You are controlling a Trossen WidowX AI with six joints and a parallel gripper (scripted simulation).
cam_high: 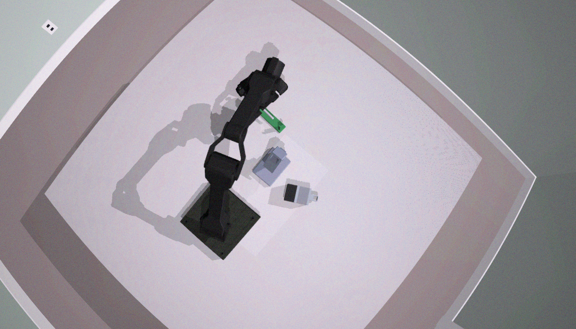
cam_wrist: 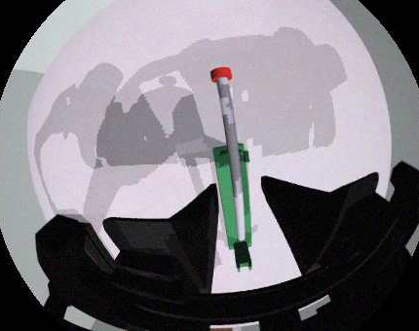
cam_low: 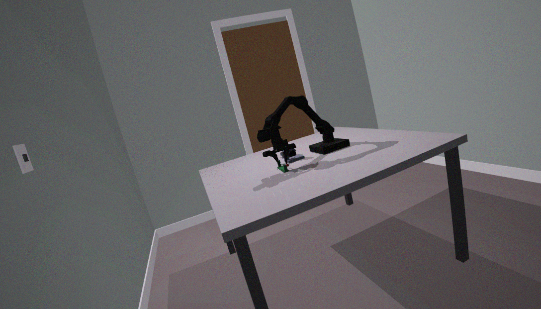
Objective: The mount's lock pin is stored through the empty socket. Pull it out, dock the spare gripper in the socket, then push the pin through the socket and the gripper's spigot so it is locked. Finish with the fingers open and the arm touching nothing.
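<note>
Right now the green cradle is 4 cm to the right of my gripper tip, 1 cm below it and 1 cm behind it. Round my gripper tip: mount (16 cm to the right, 12 cm behind, 2 cm above); then spare gripper (30 cm to the right, 15 cm behind, 2 cm below).
</note>
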